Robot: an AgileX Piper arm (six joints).
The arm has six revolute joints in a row. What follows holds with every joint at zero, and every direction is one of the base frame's. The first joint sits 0.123 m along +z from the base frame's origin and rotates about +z. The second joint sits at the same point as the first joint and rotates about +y. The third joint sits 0.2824 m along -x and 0.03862 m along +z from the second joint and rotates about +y. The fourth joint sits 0.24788 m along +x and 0.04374 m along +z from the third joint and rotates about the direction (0.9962, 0, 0.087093). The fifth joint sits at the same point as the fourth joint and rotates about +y. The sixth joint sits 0.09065 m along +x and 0.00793 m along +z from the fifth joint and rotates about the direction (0.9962, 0, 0.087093). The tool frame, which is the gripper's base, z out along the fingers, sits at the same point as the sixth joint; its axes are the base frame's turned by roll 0, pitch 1.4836 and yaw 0 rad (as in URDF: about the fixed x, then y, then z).
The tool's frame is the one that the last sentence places.
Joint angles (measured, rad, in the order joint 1, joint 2, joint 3, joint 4, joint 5, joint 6), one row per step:
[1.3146 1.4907 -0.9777 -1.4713 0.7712 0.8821]
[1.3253 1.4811 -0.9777 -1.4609 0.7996 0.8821]
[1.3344 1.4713 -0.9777 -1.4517 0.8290 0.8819]
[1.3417 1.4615 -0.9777 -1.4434 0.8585 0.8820]
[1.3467 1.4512 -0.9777 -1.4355 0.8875 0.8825]
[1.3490 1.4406 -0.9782 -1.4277 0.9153 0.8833]
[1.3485 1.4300 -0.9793 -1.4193 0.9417 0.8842]
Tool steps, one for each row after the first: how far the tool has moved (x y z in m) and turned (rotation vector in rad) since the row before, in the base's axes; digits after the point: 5 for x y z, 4 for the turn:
[-0.00224 -0.00249 0.00293 0.0059 -0.0036 -0.0193]
[-0.00175 -0.00287 0.00302 0.0053 -0.0048 -0.0213]
[-0.00126 -0.00318 0.00301 0.0052 -0.0051 -0.0229]
[-0.00070 -0.00359 0.00312 0.0059 -0.0048 -0.0248]
[-0.00007 -0.00393 0.00327 0.0071 -0.0042 -0.0264]
[0.00057 -0.00421 0.00331 0.0081 -0.0030 -0.0282]

